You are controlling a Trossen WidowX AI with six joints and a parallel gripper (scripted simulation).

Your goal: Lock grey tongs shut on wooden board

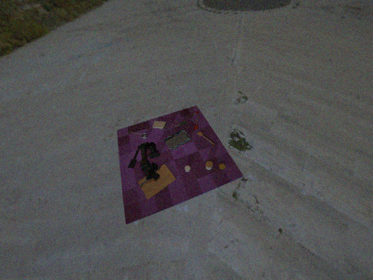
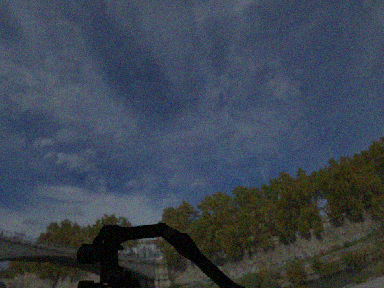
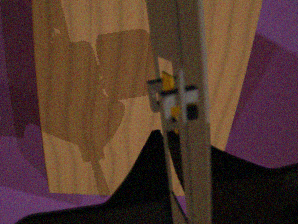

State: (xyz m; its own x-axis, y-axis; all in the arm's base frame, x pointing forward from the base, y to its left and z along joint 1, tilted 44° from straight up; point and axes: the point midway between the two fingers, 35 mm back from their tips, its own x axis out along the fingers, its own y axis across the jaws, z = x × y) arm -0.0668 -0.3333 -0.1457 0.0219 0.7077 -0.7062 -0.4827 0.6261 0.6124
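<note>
Right now the yellow piece is 40 mm above my gripper tip, 30 mm ahead of it and 20 mm to the left of it. Also, from my gripper tip: black spatula: 400 mm to the left, 190 mm behind, 150 mm below; wooden board: 150 mm below; roasting tin: 430 mm to the left, 400 mm ahead, 130 mm below.
</note>
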